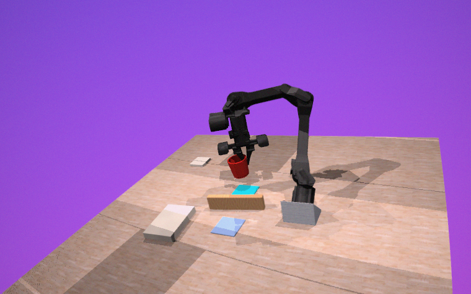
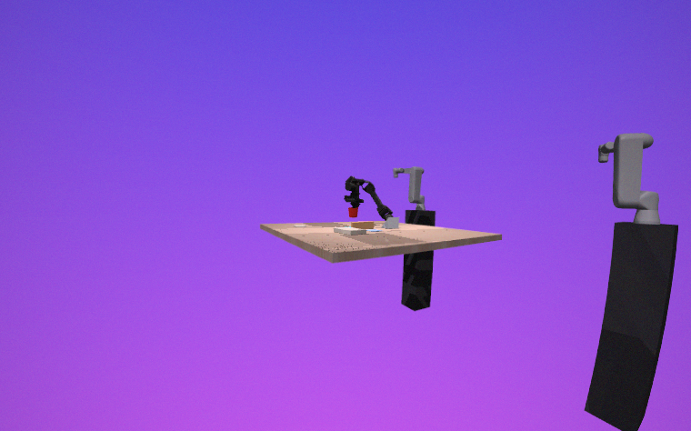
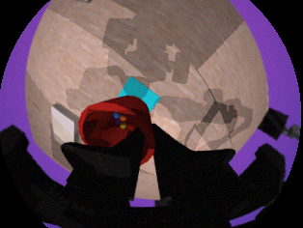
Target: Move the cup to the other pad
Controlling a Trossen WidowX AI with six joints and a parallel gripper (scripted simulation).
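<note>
The cyan pad lies 20 mm ahead of my gripper tip, 20 mm to the left of it and 120 mm below it. The rest, counted from my gripper tip: wooden block: 120 mm to the left, 100 mm below; then red cup: 30 mm ahead, 20 mm to the left; then light blue pad: 30 mm behind, 230 mm to the left, 120 mm below.
</note>
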